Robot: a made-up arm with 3 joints. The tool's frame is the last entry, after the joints. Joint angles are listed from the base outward. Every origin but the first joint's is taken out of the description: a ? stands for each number. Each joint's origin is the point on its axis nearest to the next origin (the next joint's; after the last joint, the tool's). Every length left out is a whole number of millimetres.
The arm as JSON. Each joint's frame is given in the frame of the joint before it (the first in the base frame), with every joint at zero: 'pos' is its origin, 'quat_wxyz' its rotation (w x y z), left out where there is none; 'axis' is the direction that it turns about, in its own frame. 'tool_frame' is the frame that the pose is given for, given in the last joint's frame.
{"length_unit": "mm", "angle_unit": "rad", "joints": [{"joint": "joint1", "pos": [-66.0, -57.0, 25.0], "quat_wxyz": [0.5, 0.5, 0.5, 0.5], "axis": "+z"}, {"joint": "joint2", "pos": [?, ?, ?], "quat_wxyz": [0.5, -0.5, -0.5, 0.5], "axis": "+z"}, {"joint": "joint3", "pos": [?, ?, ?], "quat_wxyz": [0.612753, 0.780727, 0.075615, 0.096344], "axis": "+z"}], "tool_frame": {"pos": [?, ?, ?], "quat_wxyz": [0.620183, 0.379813, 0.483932, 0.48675]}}
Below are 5 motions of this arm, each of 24 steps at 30 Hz.
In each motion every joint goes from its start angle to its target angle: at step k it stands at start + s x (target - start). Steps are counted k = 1, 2, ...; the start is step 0. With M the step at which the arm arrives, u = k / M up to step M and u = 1 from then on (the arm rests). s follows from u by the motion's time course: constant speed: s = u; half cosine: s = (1 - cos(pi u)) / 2; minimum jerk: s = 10 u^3 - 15 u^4 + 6 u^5.
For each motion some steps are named. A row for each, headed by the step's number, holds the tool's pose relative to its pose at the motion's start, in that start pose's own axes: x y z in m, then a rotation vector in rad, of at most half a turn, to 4 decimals.
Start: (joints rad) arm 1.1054 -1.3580 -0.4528
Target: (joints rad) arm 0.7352 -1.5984 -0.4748
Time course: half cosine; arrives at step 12
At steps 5, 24:
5: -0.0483 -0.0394 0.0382 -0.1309 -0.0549 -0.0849
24: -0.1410 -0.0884 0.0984 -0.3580 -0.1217 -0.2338

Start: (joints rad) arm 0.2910 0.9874 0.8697
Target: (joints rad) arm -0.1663 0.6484 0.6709
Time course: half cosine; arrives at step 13
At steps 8, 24:
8: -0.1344 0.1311 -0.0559 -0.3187 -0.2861 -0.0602
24: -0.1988 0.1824 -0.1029 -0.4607 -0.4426 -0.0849

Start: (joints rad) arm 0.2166 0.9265 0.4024
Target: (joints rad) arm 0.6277 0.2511 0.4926
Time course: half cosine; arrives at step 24
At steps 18, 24:
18: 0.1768 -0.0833 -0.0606 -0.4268 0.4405 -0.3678
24: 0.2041 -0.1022 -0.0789 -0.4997 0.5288 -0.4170

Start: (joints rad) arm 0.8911 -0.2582 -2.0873
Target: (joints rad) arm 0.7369 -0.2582 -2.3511
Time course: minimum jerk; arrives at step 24
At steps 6, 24:
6: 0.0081 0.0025 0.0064 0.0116 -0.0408 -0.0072
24: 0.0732 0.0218 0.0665 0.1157 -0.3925 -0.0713

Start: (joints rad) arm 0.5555 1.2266 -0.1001
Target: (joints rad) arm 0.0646 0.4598 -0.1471
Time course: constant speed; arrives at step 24
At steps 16, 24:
16: -0.1824 0.1423 0.0328 -0.4613 -0.2210 0.3240
24: -0.2917 0.1846 0.0328 -0.6817 -0.3855 0.4589

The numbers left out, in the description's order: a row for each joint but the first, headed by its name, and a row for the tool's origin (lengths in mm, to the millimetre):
joint2: -354.0 415.0 0.0
joint3: 109.0 6.0 0.0
tool: 2.0 28.0 0.0

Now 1 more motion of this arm.
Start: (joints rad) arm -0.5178 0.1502 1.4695
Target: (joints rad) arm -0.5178 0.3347 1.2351
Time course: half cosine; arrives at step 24
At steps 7, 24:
7: -0.0002 -0.0030 0.0000 0.0167 -0.0588 0.0208
24: -0.0006 -0.0157 -0.0006 0.1017 -0.2955 0.1053

